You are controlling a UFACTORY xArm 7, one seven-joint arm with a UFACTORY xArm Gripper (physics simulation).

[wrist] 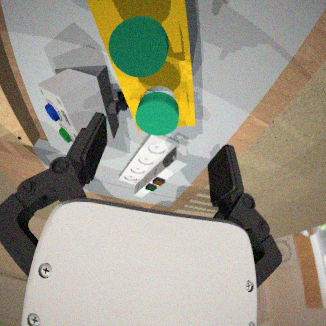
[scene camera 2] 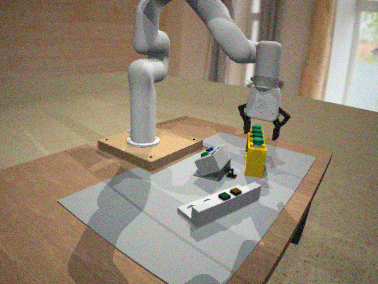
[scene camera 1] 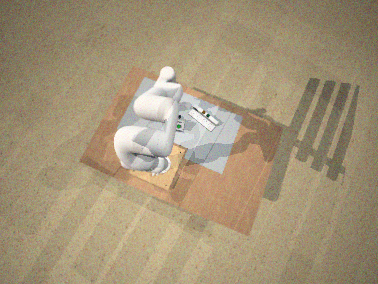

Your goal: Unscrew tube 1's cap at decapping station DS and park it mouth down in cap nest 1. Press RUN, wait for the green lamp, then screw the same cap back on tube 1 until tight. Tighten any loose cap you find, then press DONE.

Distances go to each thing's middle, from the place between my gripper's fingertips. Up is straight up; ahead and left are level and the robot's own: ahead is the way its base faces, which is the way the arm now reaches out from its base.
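Gripper position taken from the grey button box point(scene camera 2: 213, 166): my gripper is 9 cm above it, 8 cm to the left of it and 10 cm past it.
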